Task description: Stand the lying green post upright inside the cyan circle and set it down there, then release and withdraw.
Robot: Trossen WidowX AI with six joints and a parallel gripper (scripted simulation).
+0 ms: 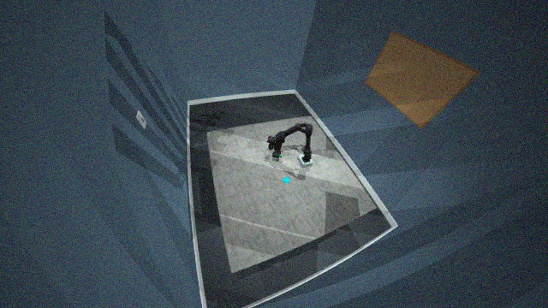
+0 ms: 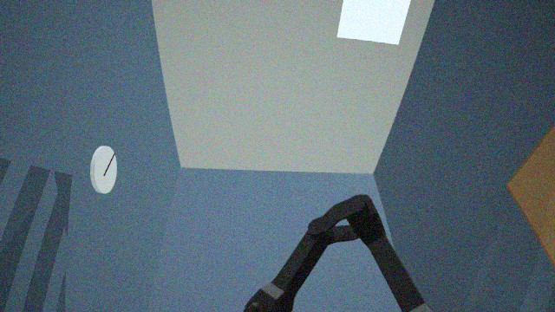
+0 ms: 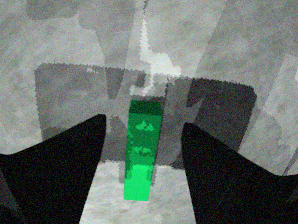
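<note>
Now: gripper tip 50 mm short of the cyan circle, 280 mm to the right of it and 10 mm above it. The rest, counted from my gripper tip: green post (20 mm behind, 20 mm to the left).
</note>
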